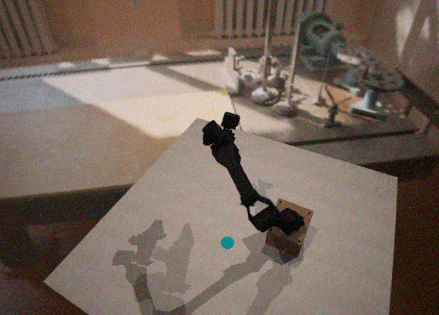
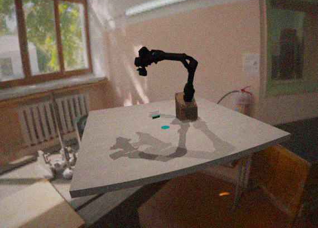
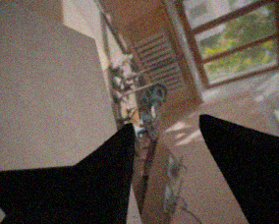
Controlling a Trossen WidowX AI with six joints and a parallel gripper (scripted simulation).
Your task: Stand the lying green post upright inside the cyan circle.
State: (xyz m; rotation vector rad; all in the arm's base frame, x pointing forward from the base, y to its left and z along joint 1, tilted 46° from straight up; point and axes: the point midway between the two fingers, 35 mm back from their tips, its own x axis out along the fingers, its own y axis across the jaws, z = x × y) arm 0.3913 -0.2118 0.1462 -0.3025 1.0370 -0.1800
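The green post is 43 cm below my gripper tip, 13 cm behind it and 2 cm to the right of it. From my gripper tip the other things lie so: cyan circle 44 cm below, 22 cm to the left, 16 cm behind.
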